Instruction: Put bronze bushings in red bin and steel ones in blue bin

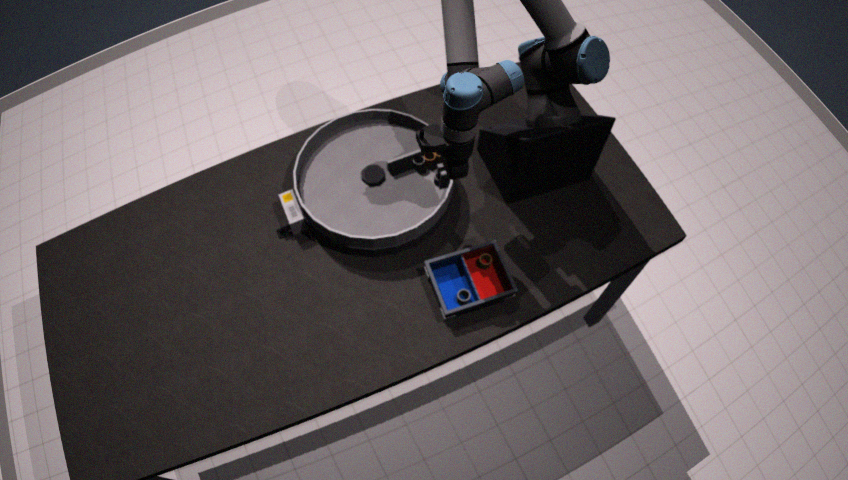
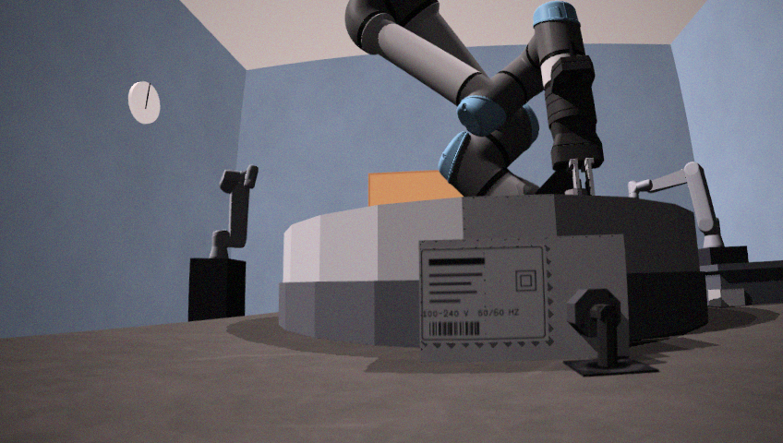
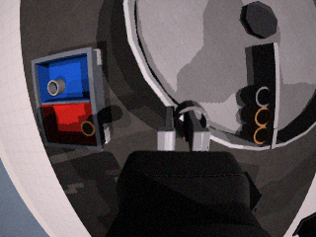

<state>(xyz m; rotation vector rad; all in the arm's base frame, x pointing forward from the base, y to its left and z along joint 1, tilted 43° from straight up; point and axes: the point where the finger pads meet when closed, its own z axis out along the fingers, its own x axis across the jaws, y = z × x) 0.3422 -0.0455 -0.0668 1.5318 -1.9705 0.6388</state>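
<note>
Right now the red bin is 210 mm to the left of my hand, 140 mm below it and 30 mm ahead of it. Also, from my hand: grey turntable 160 mm to the right, 110 mm below, 110 mm ahead.
</note>
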